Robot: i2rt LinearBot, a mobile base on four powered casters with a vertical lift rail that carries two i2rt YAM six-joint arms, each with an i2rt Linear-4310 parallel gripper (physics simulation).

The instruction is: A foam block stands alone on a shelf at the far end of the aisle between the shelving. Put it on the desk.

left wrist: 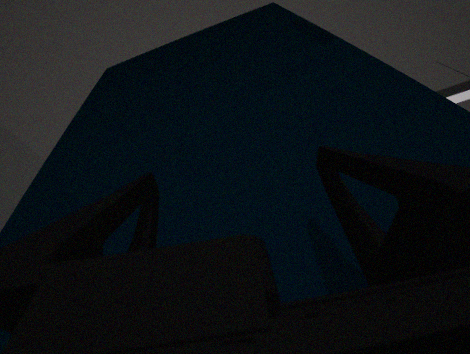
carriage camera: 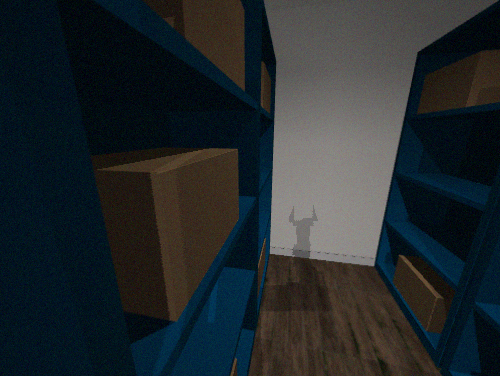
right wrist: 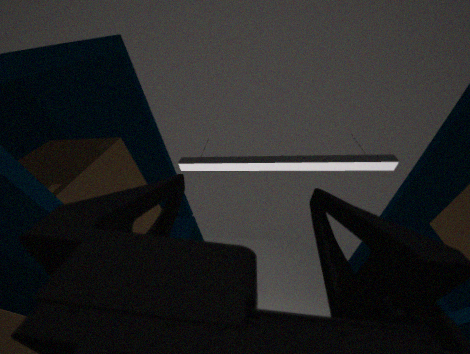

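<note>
The foam block and the desk do not show in these views. My left gripper is open and empty, pointing up, with the dark blue end panel of the left shelving filling much of the view beyond its fingers. My right gripper is open and empty, pointing up between the two shelving units, with the ceiling behind it. Neither gripper shows in the carriage view.
The left shelving stands very close on the left, with a large cardboard box on a middle shelf. The right shelving holds boxes high and low. Wooden floor runs between them to a pale wall. A ceiling lamp hangs above.
</note>
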